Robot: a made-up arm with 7 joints.
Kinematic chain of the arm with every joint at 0, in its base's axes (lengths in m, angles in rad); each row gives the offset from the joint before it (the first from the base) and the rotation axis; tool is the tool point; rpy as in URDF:
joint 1: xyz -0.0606 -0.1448 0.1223 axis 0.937 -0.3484 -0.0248
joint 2: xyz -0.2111 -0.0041 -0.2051 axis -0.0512 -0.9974 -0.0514
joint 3: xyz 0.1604 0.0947 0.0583 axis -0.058 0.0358 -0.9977
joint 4: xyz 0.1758 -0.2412 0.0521 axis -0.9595 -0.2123 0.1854
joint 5: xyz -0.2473 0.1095 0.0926 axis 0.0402 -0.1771 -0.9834
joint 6: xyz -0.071 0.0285 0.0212 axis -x
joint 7: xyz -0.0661 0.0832 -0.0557 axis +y
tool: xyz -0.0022 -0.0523 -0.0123 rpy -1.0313 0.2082 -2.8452
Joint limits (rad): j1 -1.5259..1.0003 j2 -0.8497..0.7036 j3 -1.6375..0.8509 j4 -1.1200..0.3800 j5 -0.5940..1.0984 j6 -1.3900..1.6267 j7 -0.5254..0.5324
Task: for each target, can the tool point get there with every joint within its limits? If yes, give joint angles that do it. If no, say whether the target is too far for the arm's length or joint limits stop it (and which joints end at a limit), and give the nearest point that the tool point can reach.
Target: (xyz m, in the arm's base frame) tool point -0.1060 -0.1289 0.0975
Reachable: yes | joints -0.2937 -0.6099 -0.4440 -0.2268 0.4495 -0.5849 -0.4420
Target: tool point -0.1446 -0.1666 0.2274
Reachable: yes | joints -0.5744 -0.3173 -0.4918 -0.3875 -0.0340 -0.6798 0.1367
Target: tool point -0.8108 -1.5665 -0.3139
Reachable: no: too far | nearest point -0.3698 -0.4531 0.0170 | short by 1.242 m
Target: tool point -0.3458 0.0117 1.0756
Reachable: no: joint limits stop it (at a limit: joint 2, joint 4, joint 5, joint 6, joint 7) | nearest point -0.2820 -0.0409 0.5330 | short by 0.549 m
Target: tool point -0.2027 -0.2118 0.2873
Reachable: yes | joints -1.2751 0.4605 -0.8696 0.1015 0.1849 0.6728 0.0930
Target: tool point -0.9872 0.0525 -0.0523
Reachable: no: joint limits stop it (at a limit: joint 2, joint 3, joint 4, joint 5, joint 6, joint 7) | nearest point -0.6419 -0.0225 0.0108 | short by 0.359 m
